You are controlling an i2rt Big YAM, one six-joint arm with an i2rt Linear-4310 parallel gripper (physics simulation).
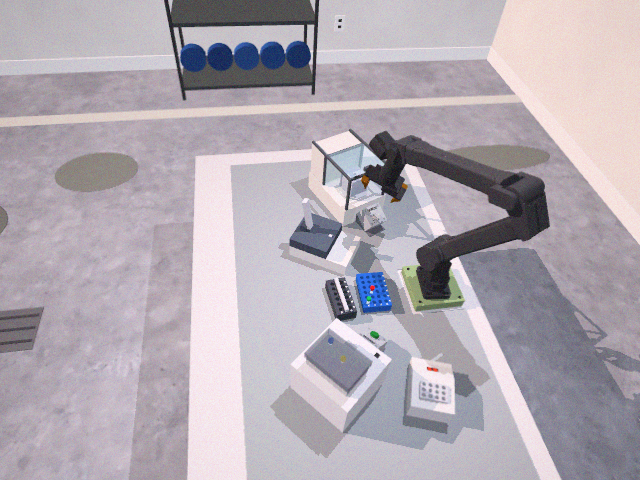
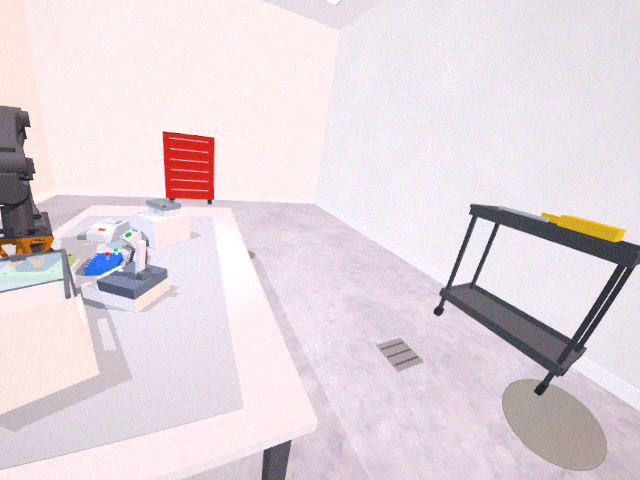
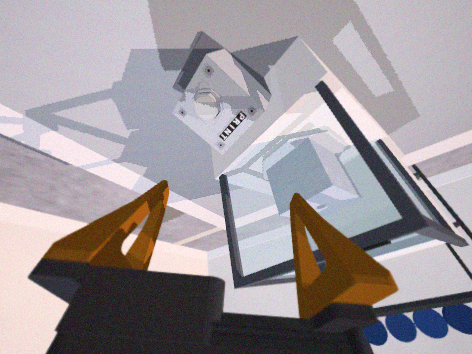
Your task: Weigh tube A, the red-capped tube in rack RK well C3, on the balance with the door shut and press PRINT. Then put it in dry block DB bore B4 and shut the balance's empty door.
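Frame: origin at the arm's base, x ahead, y left, z up, level; millimetres.
Where they show: gripper, fingertip midpoint: [image 1: 378, 194] [image 2: 26, 266] [image 3: 230, 192]; arm's base at its link origin: [image 1: 432, 283].
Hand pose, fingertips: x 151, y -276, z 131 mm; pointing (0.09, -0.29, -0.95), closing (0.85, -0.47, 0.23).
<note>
Each offset is from my fingertips to the top centre of the thing. "spot": to the spot under its first point.
My gripper [image 1: 381, 191] [image 2: 23, 258] [image 3: 230, 192] is open and empty, above the near right side of the balance @[dy -113, dx +62, dz +65 mm] [image 1: 329, 198] [image 2: 41, 341] [image 3: 299, 65]. The balance is a white housing with a dark-framed glass chamber; I cannot tell how its door stands. The PRINT unit @[spot: dy +19, dx +7, dz -90 mm] [image 1: 371, 217] [image 3: 230, 127] with its round button sits beside the balance. The red-capped tube @[dy +304, dx +50, dz -103 mm] [image 1: 372, 287] [image 2: 107, 254] stands in the blue rack @[dy +294, dx +42, dz -127 mm] [image 1: 382, 305] [image 2: 98, 266]; its well is too small to read. A black block @[spot: dy +380, dx +128, dz -127 mm] [image 1: 349, 313] with a white strip lies beside the rack; whether this is DB is unclear.
A green-capped tube @[dy +343, dx +67, dz -103 mm] [image 1: 368, 298] [image 2: 115, 250] also stands in the rack. A device with a dark top @[spot: dy +123, dx +232, dz -78 mm] [image 1: 310, 238] [image 2: 129, 284] and an upright white post stands between balance and rack. A large white box @[dy +556, dx +151, dz +32 mm] [image 1: 320, 390] and a keypad device @[dy +619, dx -63, dz -88 mm] [image 1: 430, 392] stand at the other end.
</note>
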